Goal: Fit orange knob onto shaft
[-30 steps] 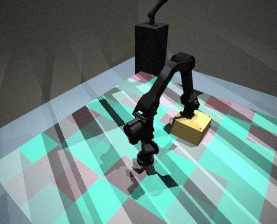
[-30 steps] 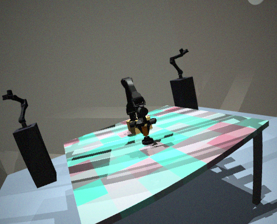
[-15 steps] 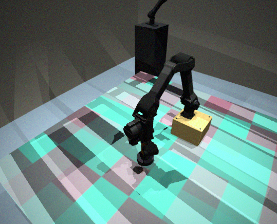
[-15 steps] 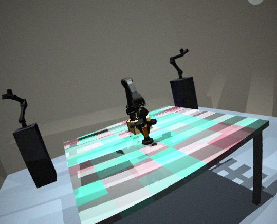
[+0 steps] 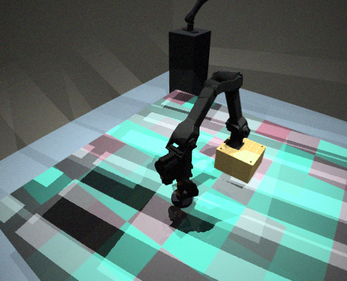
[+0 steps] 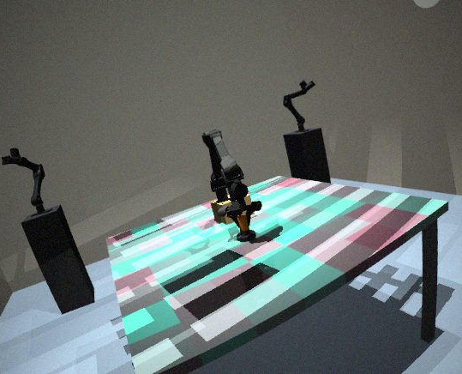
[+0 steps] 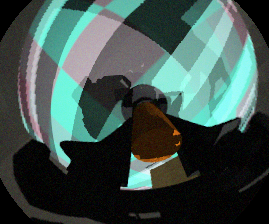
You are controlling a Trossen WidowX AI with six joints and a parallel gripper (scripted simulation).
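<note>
The orange knob is 3 cm above my gripper tip. From my gripper tip the other things lie so: dark round pedestal 2 cm below.
</note>
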